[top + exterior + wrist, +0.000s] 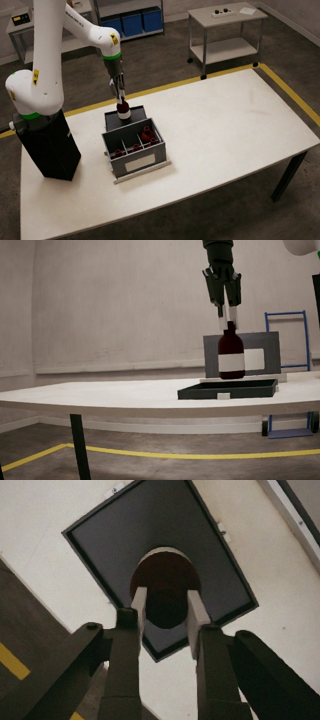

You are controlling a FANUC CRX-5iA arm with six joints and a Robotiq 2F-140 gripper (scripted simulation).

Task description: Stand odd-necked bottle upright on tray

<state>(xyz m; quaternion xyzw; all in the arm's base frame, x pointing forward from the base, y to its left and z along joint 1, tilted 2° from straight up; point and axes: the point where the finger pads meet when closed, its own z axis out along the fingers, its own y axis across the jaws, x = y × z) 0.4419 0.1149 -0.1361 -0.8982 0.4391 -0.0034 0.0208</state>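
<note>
Now: hand 9 cm above the bottle. Also, from my hand: crate: 6 cm behind, 28 cm to the right, 12 cm below; dark tray: 19 cm below.
</note>
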